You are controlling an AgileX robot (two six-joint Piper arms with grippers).
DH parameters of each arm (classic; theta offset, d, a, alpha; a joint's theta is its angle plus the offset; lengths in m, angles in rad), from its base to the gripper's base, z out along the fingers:
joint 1: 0 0.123 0 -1.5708
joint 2: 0.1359 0 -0.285 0
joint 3: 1.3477 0 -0.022 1.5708
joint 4: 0 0.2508 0 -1.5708
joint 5: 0 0 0.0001 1.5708
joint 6: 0 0.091 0 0
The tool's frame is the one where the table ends.
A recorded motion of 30 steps. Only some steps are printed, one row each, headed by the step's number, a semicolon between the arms.
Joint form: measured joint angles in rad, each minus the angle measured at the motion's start. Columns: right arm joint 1, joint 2, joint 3, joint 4, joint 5, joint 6; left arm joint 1, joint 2, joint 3, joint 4, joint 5, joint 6.
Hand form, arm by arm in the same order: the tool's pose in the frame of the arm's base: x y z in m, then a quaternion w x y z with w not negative. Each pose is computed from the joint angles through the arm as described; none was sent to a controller.
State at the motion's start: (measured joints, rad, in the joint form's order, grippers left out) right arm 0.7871 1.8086 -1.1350 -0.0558 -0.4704 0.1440; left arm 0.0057 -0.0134 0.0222 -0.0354 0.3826 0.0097
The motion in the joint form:
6: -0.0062 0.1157 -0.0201 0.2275 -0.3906 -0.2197; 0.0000 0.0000 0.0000 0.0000 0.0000 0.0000
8: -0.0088 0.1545 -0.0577 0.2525 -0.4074 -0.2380; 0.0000 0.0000 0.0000 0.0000 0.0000 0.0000
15: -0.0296 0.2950 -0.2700 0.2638 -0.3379 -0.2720; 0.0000 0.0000 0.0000 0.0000 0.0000 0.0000
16: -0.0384 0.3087 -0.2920 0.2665 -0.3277 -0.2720; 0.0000 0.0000 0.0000 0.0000 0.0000 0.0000
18: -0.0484 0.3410 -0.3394 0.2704 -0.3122 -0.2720; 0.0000 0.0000 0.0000 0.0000 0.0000 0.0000
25: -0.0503 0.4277 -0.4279 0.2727 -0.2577 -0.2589; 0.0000 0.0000 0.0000 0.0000 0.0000 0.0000
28: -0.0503 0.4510 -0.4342 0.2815 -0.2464 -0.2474; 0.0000 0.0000 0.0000 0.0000 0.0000 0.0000
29: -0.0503 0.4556 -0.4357 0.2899 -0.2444 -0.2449; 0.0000 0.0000 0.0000 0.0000 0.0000 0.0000
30: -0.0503 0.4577 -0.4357 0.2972 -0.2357 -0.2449; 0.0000 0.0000 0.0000 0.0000 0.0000 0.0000
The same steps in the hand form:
6: 0.3148 0.2954 0.2488 0.71720 -0.18728 0.61663 0.26518; 0.0522 -0.0009 0.1721 0.59181 -0.00771 0.80597 -0.01049
8: 0.3233 0.2995 0.2443 0.72400 -0.17799 0.61432 0.25837; 0.0522 -0.0009 0.1721 0.59181 -0.00771 0.80597 -0.01049
15: 0.3604 0.3221 0.2372 0.72880 -0.17670 0.61428 0.24552; 0.0522 -0.0009 0.1721 0.59181 -0.00771 0.80597 -0.01049
16: 0.3662 0.3217 0.2364 0.72887 -0.17312 0.61617 0.24311; 0.0522 -0.0009 0.1721 0.59181 -0.00771 0.80597 -0.01049
18: 0.3760 0.3240 0.2337 0.72927 -0.16843 0.61780 0.24109; 0.0522 -0.0009 0.1721 0.59181 -0.00771 0.80597 -0.01049
25: 0.3903 0.3365 0.2124 0.71076 -0.17131 0.63752 0.24296; 0.0522 -0.0009 0.1721 0.59181 -0.00771 0.80597 -0.01049
28: 0.3925 0.3381 0.2013 0.70011 -0.16782 0.64963 0.24427; 0.0522 -0.0009 0.1721 0.59181 -0.00771 0.80597 -0.01049
29: 0.3932 0.3381 0.1991 0.69771 -0.16386 0.65296 0.24494; 0.0522 -0.0009 0.1721 0.59181 -0.00771 0.80597 -0.01049
30: 0.3935 0.3380 0.1971 0.69373 -0.16212 0.65777 0.24452; 0.0522 -0.0009 0.1721 0.59181 -0.00771 0.80597 -0.01049

